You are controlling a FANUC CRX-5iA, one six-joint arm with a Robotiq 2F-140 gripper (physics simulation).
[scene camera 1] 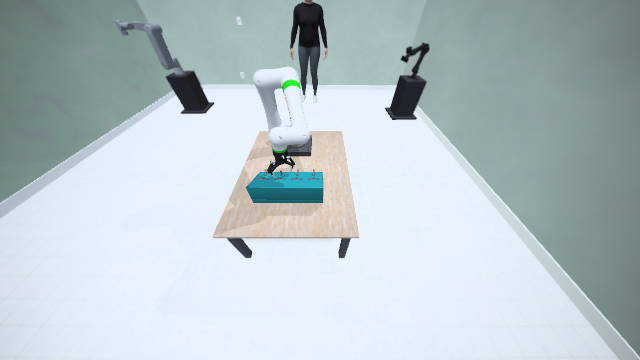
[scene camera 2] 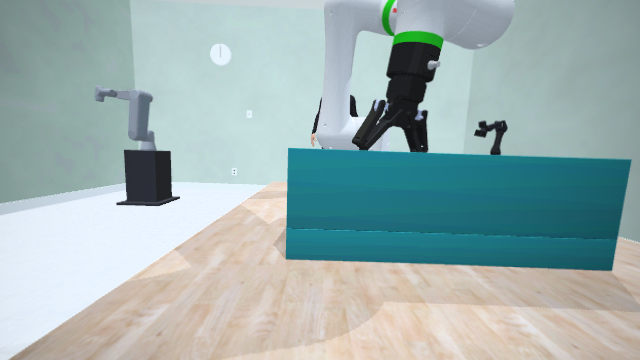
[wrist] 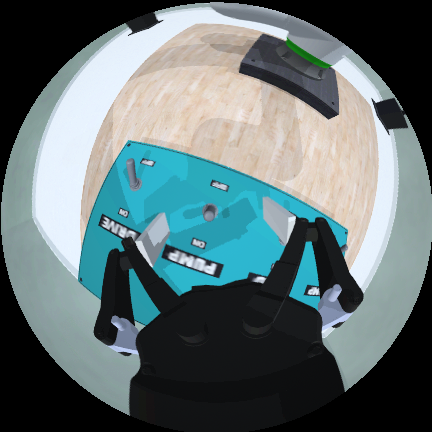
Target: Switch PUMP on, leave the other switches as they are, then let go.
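Seen in the pictures: gripper, between the fingertips: [scene camera 1: 282,174] [wrist: 214,214]; arm's base, origin of its link: [wrist: 300,62].
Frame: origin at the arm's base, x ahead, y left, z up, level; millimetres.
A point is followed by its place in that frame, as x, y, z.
Note:
The teal switch box [scene camera 1: 287,195] @[651, -28, 34] [scene camera 2: 450,200] @[651, -39, 45] [wrist: 240,247] @[494, -34, 47] stands on the table. The PUMP lever [scene camera 1: 281,174] @[466, -88, 50] [wrist: 210,212] @[455, -88, 82] is a short grey stick, seen nearly end-on in the wrist view between its OFF and ON marks; its exact tilt is hard to tell. My gripper [scene camera 1: 282,171] @[462, -81, 50] [scene camera 2: 391,149] [wrist: 214,214] @[462, -81, 50] is open and low over the box, one pad on each side of the PUMP lever, apart from it. The DRIVE lever [scene camera 1: 265,172] @[448, -208, 56] [wrist: 132,172] @[441, -204, 59] leans toward its OFF mark. In scene camera 2 the box hides the fingertips and levers.
Two more levers [scene camera 1: 298,173] @[460, 30, 51] [scene camera 1: 313,173] @[464, 150, 51] stand right of PUMP in scene camera 1; my right finger hides most of the nearer one in the wrist view. The arm's dark base [scene camera 1: 300,149] @[96, 31, -4] [wrist: 290,82] @[127, -16, -15] is on the table [scene camera 1: 285,225] @[825, -36, -56] behind the box. A person [scene camera 1: 309,30] stands behind.

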